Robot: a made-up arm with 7 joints.
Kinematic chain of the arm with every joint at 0, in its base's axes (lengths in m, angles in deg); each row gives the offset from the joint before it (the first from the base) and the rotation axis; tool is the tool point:
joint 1: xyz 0 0.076 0 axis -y
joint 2: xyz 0 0.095 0 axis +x
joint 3: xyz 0 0 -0.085 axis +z
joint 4: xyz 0 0 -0.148 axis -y
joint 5: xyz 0 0 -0.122 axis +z
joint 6: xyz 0 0 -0.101 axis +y
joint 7: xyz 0 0 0 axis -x
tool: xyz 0 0 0
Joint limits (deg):
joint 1: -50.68..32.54
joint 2: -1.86..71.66
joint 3: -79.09..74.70
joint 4: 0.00..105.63
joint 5: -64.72..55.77
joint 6: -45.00..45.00
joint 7: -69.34..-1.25
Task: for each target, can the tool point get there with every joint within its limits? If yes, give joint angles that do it. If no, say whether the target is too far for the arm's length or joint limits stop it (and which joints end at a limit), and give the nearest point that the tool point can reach.
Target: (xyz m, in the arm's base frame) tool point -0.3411 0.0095 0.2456
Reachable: no: joint limits stop it (at a limit: joint 1, joint 2, joint 3, joint 4) | nearest point -0.1027 -0.0454 -0.1366 | short by 0.454 m
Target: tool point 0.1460 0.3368 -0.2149
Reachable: yes | joints -10.79 11.72 34.23 94.98 -11.34 7.54 -11.76
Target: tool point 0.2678 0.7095 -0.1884
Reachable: no: too far | nearest point 0.1752 0.5590 -0.1471 | short by 0.181 m
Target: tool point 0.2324 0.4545 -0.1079
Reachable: yes | joints 24.37 35.71 34.95 66.16 -2.50 -27.91 -8.03
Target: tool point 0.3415 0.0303 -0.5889
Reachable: no: too far | nearest point 0.2241 0.1005 -0.3864 | short by 0.244 m
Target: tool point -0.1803 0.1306 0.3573
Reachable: no: joint limits stop it (at a limit: joint 1, joint 2, joint 3, joint 4) | nearest point -0.0287 0.4003 0.1504 | short by 0.372 m
